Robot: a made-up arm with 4 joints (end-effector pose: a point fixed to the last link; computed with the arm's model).
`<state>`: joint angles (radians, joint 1 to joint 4).
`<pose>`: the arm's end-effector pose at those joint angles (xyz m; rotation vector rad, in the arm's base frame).
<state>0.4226 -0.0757 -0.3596 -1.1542</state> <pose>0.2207 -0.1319 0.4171 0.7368 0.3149 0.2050</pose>
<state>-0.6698 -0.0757 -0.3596 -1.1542</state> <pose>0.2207 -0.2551 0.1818 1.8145 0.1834 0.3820</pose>
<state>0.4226 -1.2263 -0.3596 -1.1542</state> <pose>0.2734 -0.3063 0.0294 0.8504 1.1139 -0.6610</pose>
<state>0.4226 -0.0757 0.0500 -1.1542</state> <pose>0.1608 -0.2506 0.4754 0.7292 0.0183 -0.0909</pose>
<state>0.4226 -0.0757 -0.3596 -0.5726</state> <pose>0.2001 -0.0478 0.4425 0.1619 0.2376 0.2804</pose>
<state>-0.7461 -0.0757 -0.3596 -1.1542</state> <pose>0.2207 -0.2531 0.1624 1.8895 0.1708 0.3937</pose>
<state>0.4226 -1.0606 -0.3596 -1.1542</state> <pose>0.2969 -0.2813 0.0848 0.8448 1.0019 -0.5316</pose>
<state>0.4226 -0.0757 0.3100 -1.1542</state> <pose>0.0972 -0.3097 0.5073 0.7136 -0.1704 -0.2776</pose>
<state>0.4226 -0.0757 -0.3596 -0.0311</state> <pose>0.1714 0.0282 0.4206 -0.3735 0.1547 0.3354</pose>
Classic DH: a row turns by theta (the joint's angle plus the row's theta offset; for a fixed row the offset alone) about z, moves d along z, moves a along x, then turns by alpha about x. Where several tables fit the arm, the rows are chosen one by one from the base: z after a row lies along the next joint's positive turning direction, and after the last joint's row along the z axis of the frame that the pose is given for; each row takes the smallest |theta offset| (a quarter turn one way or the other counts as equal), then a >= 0, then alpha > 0; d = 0 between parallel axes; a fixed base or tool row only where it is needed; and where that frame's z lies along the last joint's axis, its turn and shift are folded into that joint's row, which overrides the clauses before.
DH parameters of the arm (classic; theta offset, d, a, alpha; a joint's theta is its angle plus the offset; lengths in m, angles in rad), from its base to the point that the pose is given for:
base (fixed): -1.5708 0.1981 0 1.5708
joint 1: -1.5708 0.0807 0.1076 -1.5708
joint 2: -1.5708 0.1316 0.0667 -1.5708
joint 3: -1.5708 -0.185 0.0671 -1.5708
joint 4: 0 -0.2982 -0.0304 -1.5708
tool (fixed): 1.5708 0.1544 0 0

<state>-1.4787 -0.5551 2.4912 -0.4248</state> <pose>-0.2138 -0.3925 0.0032 0.2532 1.3573 -1.8903</pose>
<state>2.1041 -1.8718 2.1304 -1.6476</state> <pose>0.2364 0.3312 0.3112 -2.1944 -1.7881 -0.6313</pose>
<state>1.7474 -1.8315 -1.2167 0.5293</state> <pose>0.2115 -0.2129 0.0726 -0.6066 1.6846 -0.1993</pose>
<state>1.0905 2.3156 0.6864 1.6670</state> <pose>-0.3306 -0.1563 0.4052 -0.7992 -2.0186 -0.9592</pose>
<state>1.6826 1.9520 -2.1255 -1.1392</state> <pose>-0.3163 -0.2882 0.0047 -2.3198 1.2625 1.4328</pose>
